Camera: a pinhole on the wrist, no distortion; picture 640 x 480 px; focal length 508.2 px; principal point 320.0 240.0 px. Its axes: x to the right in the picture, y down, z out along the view. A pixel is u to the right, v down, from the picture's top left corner.
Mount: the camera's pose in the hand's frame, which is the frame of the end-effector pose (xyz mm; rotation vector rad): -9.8 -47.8 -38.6 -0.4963 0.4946 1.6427
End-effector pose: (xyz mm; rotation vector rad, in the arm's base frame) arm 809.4 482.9 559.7 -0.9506 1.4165 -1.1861
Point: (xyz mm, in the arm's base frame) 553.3 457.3 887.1
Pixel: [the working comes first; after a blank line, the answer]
In the camera's frame: -110.7 15.7 -337.2

behind the camera
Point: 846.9 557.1 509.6
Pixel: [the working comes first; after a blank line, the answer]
In the camera's frame: 62.0 46.0 118.8

585.1 436.7
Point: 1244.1 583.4 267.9
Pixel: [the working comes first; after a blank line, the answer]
In the camera's frame: 49.0 73.7 583.5

362.6 304.2
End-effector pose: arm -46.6 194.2 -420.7 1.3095 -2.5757 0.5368
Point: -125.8 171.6 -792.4
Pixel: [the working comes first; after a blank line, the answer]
In the camera's frame: -71.1 44.6 425.0

235.0 293.3
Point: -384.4 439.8 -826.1
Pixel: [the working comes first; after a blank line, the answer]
In the camera's frame: 270.5 54.9 577.1

558.2 288.4
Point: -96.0 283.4 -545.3
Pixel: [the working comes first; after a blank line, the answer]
In the camera's frame: 72.7 53.0 193.2

511.2 379.4
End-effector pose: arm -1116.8 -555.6 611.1 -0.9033 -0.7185 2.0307
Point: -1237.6 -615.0 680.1
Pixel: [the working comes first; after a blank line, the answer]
In the camera's frame: -41.4 7.5 197.5

213.3 259.3
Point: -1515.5 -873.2 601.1
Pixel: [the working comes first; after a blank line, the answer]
In the camera's frame: 92.0 41.8 559.6

403.6 278.0
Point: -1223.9 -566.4 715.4
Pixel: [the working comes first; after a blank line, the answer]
In the camera's frame: -91.2 -7.4 164.4

37.9 217.3
